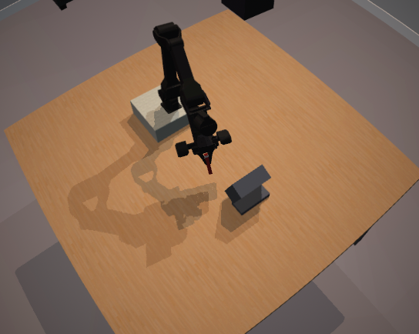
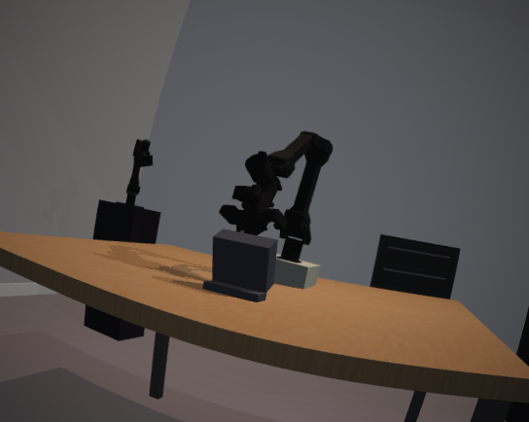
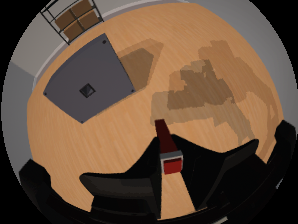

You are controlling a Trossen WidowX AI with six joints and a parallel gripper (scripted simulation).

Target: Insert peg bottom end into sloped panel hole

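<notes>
Right now the dark sloped panel is 130 mm ahead of my gripper tip, 70 mm to the left of it and 30 mm below it. The rest, counted from my gripper tip: dark red peg 20 mm above, 10 mm behind.
</notes>
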